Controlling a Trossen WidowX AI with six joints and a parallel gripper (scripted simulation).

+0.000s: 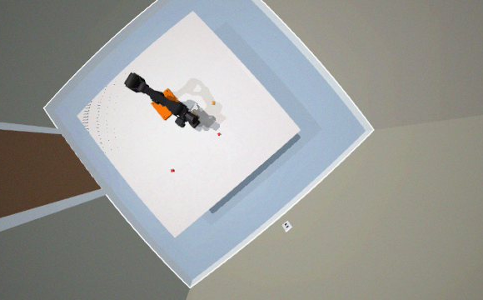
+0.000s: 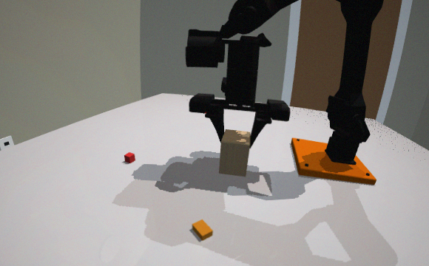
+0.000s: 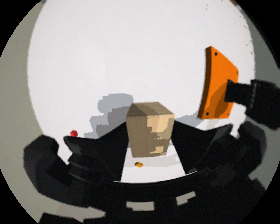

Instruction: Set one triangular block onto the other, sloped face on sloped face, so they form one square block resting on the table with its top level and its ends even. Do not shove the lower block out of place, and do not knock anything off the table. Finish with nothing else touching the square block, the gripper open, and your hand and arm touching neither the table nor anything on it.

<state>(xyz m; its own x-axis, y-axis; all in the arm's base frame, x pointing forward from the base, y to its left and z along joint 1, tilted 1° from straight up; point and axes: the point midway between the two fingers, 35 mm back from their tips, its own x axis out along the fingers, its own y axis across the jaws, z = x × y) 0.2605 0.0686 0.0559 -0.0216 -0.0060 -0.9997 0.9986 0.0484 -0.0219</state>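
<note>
The tan triangular block is 1 cm above my gripper tip. Also, from my gripper tip: small orange block: 2 cm ahead, 20 cm to the left, 4 cm below; small red cube: 22 cm ahead, 7 cm to the left, 3 cm below.
</note>
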